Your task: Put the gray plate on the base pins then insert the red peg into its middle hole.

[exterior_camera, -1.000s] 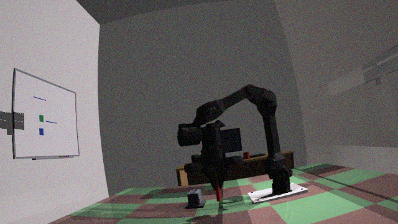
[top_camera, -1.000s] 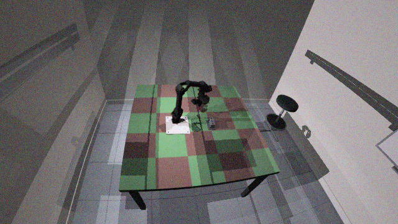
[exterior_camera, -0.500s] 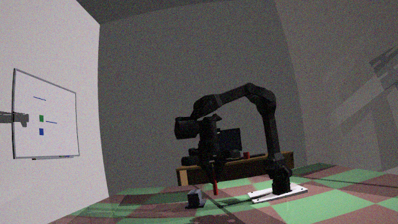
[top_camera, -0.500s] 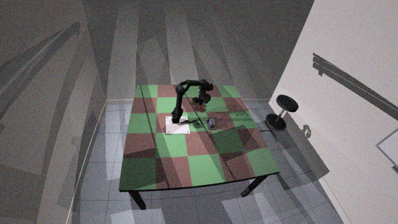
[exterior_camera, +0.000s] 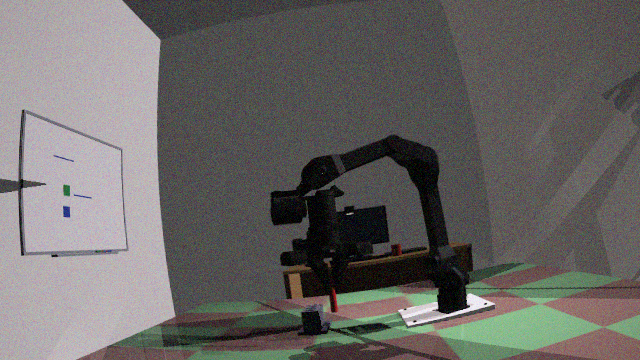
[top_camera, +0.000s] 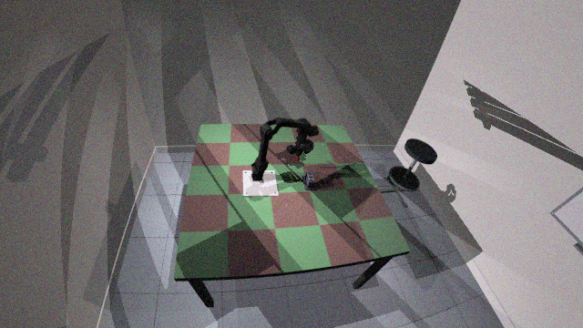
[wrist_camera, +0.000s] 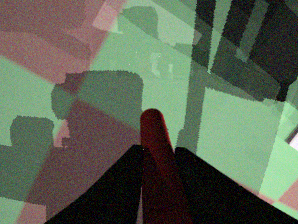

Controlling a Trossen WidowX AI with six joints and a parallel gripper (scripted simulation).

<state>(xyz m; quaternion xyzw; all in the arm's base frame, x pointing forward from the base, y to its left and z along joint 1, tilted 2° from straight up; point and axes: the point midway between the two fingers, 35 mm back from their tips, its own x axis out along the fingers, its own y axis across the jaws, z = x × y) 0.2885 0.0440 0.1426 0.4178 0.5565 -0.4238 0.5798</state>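
Now: the gray plate 40 mm ahead of my gripper tip, 160 mm to the right of it and 70 mm below it. Also, from my gripper tip: base 40 mm ahead, 160 mm to the right, 100 mm below; then red peg right at my gripper tip.
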